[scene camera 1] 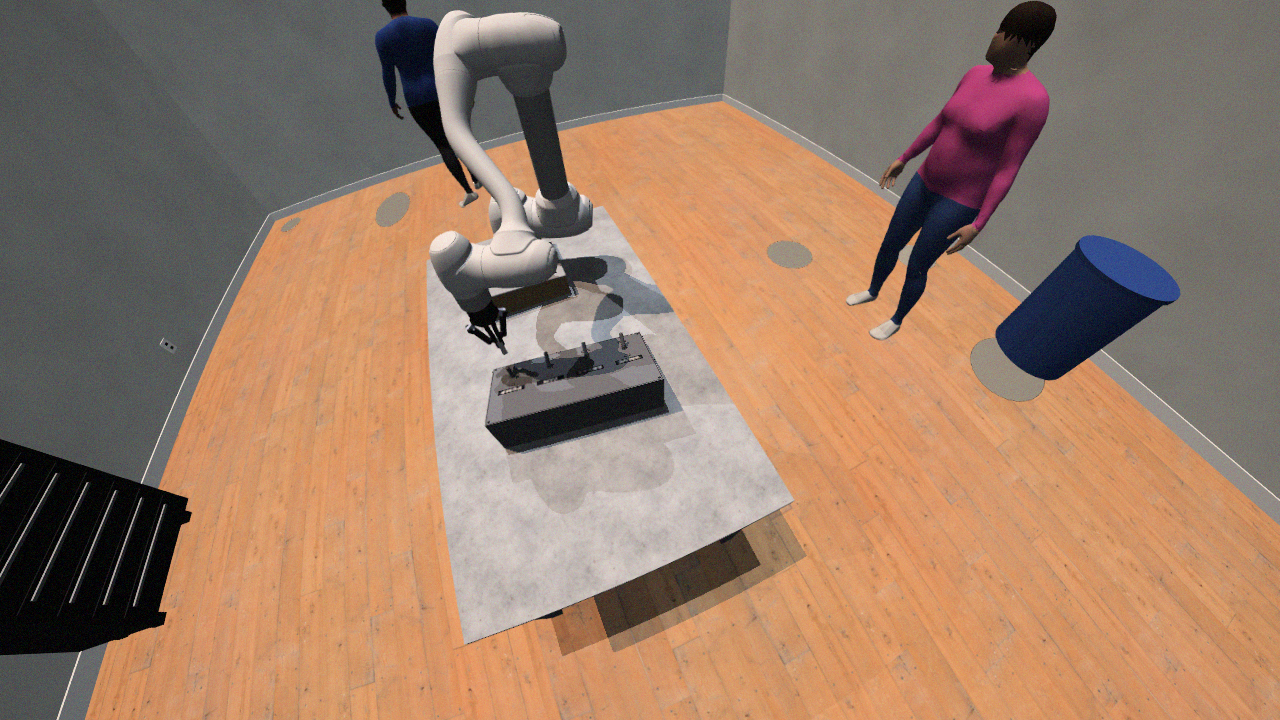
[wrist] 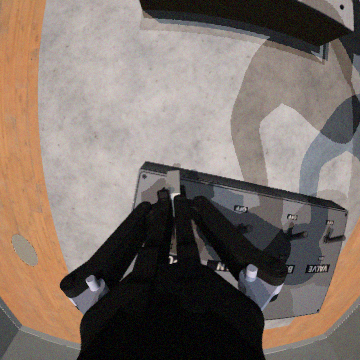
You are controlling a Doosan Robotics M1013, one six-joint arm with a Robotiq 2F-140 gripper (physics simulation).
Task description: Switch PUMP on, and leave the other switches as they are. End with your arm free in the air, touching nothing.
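Frame: origin at the arm's base, x ahead, y left, z up, level; millimetres.
Where they show: gripper, fingertip midpoint: [scene camera 1: 504,351] [wrist: 174,179].
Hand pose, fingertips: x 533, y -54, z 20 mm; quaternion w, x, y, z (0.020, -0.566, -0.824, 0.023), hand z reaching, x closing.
Each offset is from my fingertips to the centre of the thing. Level surfaces: height alone.
A grey switch box {141 mm ahead, 198 mm left, 58 mm down} [scene camera 1: 581,413] [wrist: 300,300] stands on the table with a row of levers on its top. The PUMP lever {80 mm ahead, 15 mm left, 4 mm down} [scene camera 1: 512,369] is at the left end in the scene view; its position is too small to tell, and in the wrist view the fingers hide it. The FAN lever {61 mm ahead, 134 mm left, 9 mm down} [wrist: 244,228], the BRAKE lever {55 mm ahead, 254 mm left, 9 mm down} [wrist: 298,234] and the VALVE lever {49 mm ahead, 374 mm left, 9 mm down} [wrist: 336,237] show to the right in the wrist view, below their OFF labels. My gripper [scene camera 1: 503,350] [wrist: 174,179] is shut and empty, fingertips pointing down near the box's back edge at the PUMP end. Contact cannot be told.
A second box [scene camera 1: 537,293] [wrist: 240,22] stands farther back on the grey table {116 mm down} [scene camera 1: 572,555] [wrist: 125,90], below my arm. A person in pink [scene camera 1: 984,125] and a blue barrel [scene camera 1: 1083,308] stand to the right. A person in blue [scene camera 1: 407,58] is behind the arm.
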